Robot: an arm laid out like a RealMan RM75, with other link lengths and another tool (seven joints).
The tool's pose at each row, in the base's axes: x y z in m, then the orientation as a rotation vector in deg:
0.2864, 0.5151, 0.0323, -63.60, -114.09, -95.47
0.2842, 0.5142, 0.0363, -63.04, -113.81, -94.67
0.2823, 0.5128, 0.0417, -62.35, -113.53, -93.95
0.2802, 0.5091, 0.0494, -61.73, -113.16, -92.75
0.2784, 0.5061, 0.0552, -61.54, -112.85, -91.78
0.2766, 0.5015, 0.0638, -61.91, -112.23, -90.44
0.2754, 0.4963, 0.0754, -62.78, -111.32, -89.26
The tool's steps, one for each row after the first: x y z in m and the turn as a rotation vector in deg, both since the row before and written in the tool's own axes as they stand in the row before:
0.0038, 0.0011, -0.0024, 0.65, 0.60, 0.36
0.0044, 0.0022, -0.0032, 0.63, 0.68, 0.28
0.0054, 0.0035, -0.0060, 0.93, 0.72, 0.56
0.0042, 0.0024, -0.0047, 0.67, 0.39, 0.55
0.0057, 0.0040, -0.0070, 0.73, 0.23, 1.08
0.0074, 0.0061, -0.0084, 0.43, 0.05, 1.35

